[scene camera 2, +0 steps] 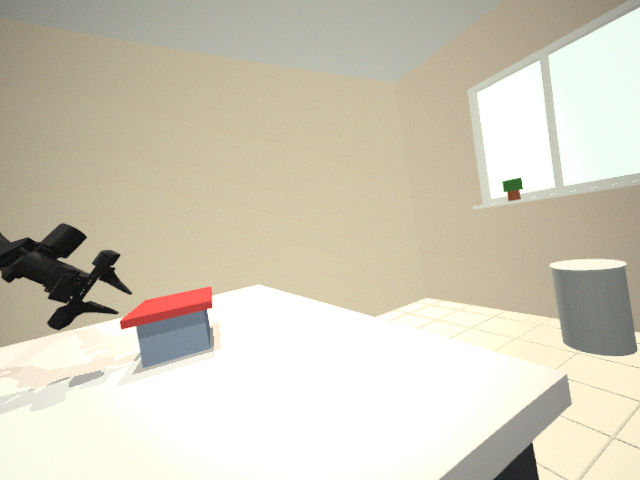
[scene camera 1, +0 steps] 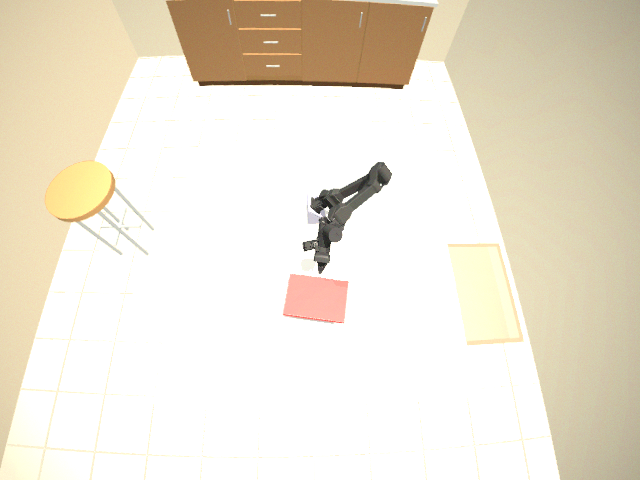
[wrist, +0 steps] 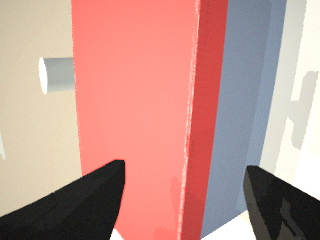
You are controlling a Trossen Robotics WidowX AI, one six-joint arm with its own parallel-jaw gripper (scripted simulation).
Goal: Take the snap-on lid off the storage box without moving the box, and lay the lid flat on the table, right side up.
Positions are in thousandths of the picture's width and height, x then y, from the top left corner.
I see my gripper (scene camera 2: 195,632), a red lid (scene camera 1: 485,620) and a storage box (scene camera 2: 251,711).
The red lid shows as well in scene camera 2 (scene camera 2: 280,634) and in the wrist view (wrist: 461,360). The storage box shows as well in the wrist view (wrist: 789,181). My gripper is seen too in the wrist view (wrist: 577,723).
